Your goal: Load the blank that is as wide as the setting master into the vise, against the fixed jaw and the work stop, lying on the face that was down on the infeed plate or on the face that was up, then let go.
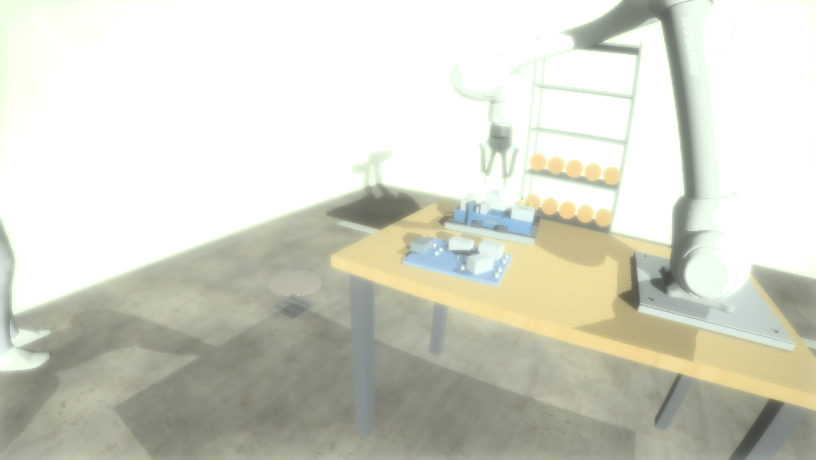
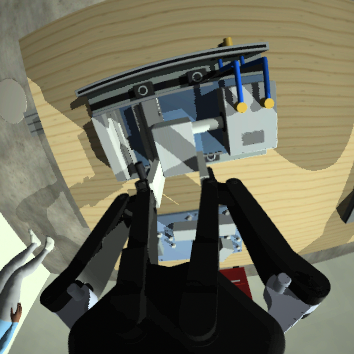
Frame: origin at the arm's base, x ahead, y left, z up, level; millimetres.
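Seen in the pictures: gripper, fingertip midpoint: (image 1: 493, 196) (image 2: 179, 163).
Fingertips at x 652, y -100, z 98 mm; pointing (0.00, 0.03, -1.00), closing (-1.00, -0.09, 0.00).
Offsets run from my fingertips to a thing's top centre. "spot": to the spot under its first point. Level surfaces: height alone.
My gripper (image 1: 495, 181) (image 2: 179, 163) points down and is shut on a light grey blank @[dx +3, dy -21, dz +13 mm] (image 1: 493, 198) (image 2: 175, 147). The blank is between the fingertips, in or just over the middle of the blue vise @[dx -1, dy -38, dz -20 mm] (image 1: 517, 224) (image 2: 181, 100); whether it touches the vise's bed, jaws or work stop I cannot tell. The vise's end housing @[spot: dx -104, dy -2, dz -35 mm] (image 1: 522, 213) (image 2: 250, 125) has a light rod @[dx -21, dy -35, dz -33 mm] (image 2: 207, 125) that points at the blank. Several grey blocks stand on the blue infeed plate @[dx -19, dy +273, dz -111 mm] (image 1: 434, 262) (image 2: 172, 255); which one is the setting master I cannot tell.
Blue hoses @[spot: dx -73, dy -91, dz -9 mm] (image 2: 239, 82) with yellow ends rise over the vise housing. The wooden table @[dz -119 mm] (image 1: 571, 285) (image 2: 310, 65) carries the vise, the infeed plate and the arm's base plate (image 1: 674, 311). A shelf rack (image 1: 622, 142) with orange round things stands behind. A person's legs show at the left.
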